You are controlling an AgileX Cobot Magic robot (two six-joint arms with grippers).
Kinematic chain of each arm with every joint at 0, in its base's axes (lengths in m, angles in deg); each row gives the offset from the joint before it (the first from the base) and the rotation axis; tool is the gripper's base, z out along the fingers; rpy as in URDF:
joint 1: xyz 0 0 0.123 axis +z
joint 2: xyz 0 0 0 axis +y
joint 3: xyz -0.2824 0 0.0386 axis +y
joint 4: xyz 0.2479 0 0.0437 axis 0.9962 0 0.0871
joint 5: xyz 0 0 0 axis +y
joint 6: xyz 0.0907 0 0.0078 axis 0.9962 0 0.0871
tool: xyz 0 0 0 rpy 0 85 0
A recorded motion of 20 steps. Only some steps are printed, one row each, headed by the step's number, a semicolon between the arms.
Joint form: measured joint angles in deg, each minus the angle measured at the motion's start. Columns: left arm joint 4, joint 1, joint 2, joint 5, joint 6, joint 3; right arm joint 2, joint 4, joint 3, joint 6, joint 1, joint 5.
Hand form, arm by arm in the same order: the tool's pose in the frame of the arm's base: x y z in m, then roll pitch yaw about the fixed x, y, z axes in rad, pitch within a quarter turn. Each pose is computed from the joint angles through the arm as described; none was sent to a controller.
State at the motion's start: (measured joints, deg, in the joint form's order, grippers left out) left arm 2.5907 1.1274 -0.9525 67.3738 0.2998 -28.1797; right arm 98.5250 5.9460 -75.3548 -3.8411 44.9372 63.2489
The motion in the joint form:
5: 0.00 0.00 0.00 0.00 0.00 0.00; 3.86 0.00 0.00 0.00 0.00 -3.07
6: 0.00 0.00 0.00 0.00 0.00 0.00; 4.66 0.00 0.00 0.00 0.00 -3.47
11: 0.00 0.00 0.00 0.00 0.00 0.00; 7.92 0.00 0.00 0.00 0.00 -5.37
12: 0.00 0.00 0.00 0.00 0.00 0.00; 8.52 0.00 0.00 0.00 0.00 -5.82
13: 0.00 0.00 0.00 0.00 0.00 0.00; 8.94 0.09 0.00 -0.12 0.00 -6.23
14: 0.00 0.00 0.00 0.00 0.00 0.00; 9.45 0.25 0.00 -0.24 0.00 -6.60
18: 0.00 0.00 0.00 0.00 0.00 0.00; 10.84 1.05 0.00 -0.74 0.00 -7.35
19: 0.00 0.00 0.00 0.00 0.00 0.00; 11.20 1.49 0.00 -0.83 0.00 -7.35
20: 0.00 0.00 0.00 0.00 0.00 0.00; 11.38 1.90 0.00 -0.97 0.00 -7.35
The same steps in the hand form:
5: -0.0118 0.0036 0.2658 3.0654 0.9896 3.1201; 0.2429 0.2539 0.2270 3.0537 0.1397 -2.3419
6: -0.0118 0.0036 0.2658 3.0654 0.9896 3.1201; 0.2444 0.2554 0.2222 3.0539 0.1326 -2.3426
11: -0.0118 0.0036 0.2658 3.0654 0.9896 3.1201; 0.2502 0.2610 0.2022 3.0550 0.1087 -2.3456
12: -0.0118 0.0036 0.2658 3.0654 0.9896 3.1201; 0.2513 0.2620 0.1984 3.0553 0.1060 -2.3462
13: -0.0118 0.0036 0.2658 3.0654 0.9896 3.1201; 0.2521 0.2629 0.1958 3.0545 0.1060 -2.3456
14: -0.0118 0.0036 0.2658 3.0654 0.9896 3.1201; 0.2528 0.2639 0.1927 3.0525 0.1038 -2.3457
18: -0.0118 0.0036 0.2658 3.0654 0.9896 3.1201; 0.2542 0.2666 0.1840 3.0416 0.0935 -2.3460
19: -0.0118 0.0036 0.2658 3.0654 0.9896 3.1201; 0.2540 0.2673 0.1817 3.0350 0.0874 -2.3488
20: -0.0118 0.0036 0.2658 3.0654 0.9896 3.1201; 0.2538 0.2678 0.1806 3.0289 0.0846 -2.3505

